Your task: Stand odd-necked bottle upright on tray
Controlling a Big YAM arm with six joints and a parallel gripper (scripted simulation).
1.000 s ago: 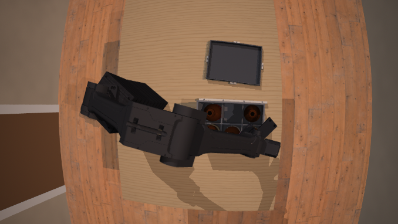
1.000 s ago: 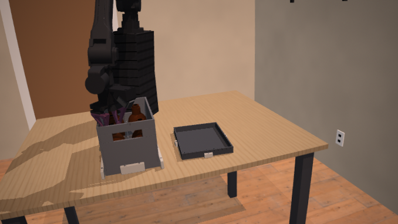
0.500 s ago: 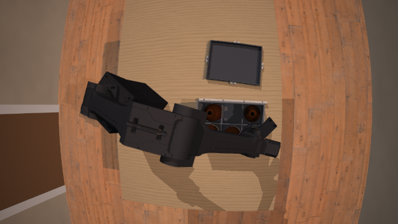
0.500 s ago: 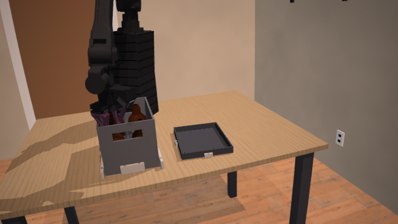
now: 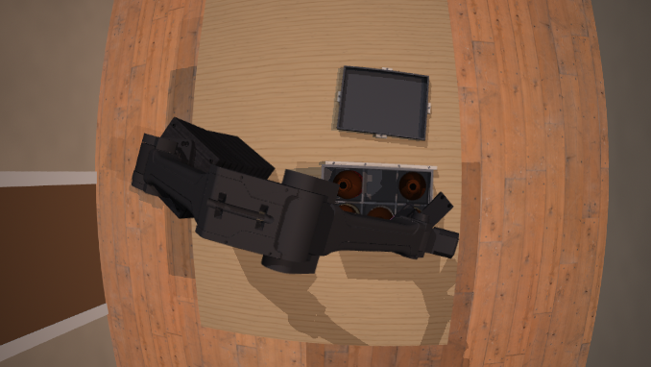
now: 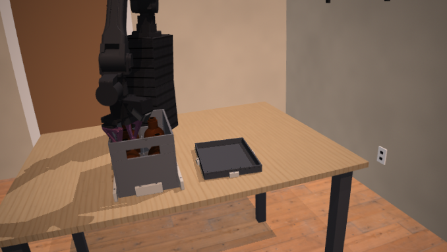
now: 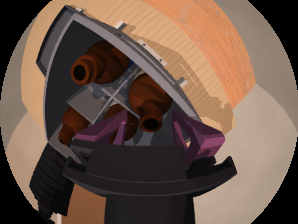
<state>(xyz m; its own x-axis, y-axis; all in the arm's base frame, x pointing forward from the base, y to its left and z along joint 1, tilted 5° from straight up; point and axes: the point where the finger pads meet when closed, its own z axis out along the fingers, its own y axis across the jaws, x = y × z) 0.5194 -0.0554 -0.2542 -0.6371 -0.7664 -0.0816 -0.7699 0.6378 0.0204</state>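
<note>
My gripper is now 90 mm past the grey crate, 70 mm above it and 40 mm to the right of it. Round my hand: dark tray 320 mm to the left, 140 mm below, 120 mm behind.
</note>
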